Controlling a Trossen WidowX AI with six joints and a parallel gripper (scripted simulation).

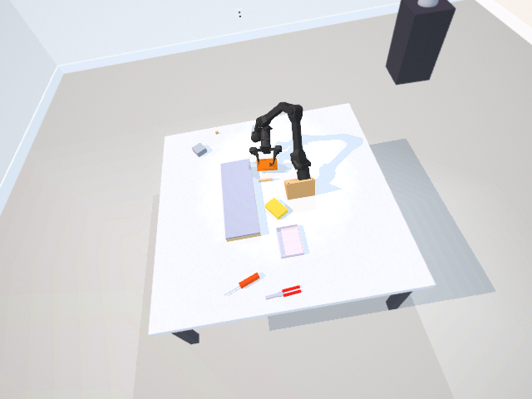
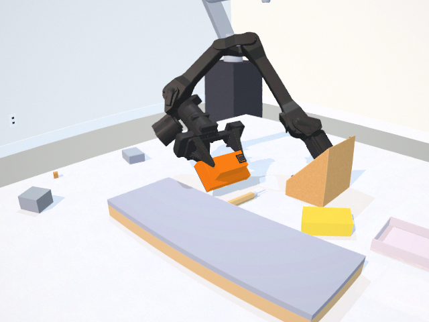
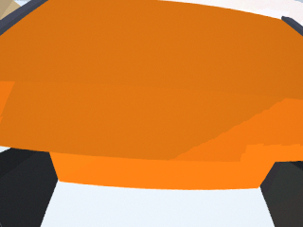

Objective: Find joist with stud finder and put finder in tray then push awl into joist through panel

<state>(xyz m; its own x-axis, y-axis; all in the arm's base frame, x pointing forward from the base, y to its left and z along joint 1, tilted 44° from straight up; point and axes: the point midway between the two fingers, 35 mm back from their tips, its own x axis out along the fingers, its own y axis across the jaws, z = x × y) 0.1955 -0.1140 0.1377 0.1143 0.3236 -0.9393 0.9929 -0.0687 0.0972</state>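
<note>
Now: gripper tip 7 cm above the awl, 6 cm to the right of it and 1 cm past it. The rest, counted from my gripper tip: orange stud finder: 2 cm behind, 1 cm below; yellow block: 27 cm to the left, 7 cm below, 2 cm behind; pale pink tray: 47 cm to the left, 7 cm below, 7 cm behind.
</note>
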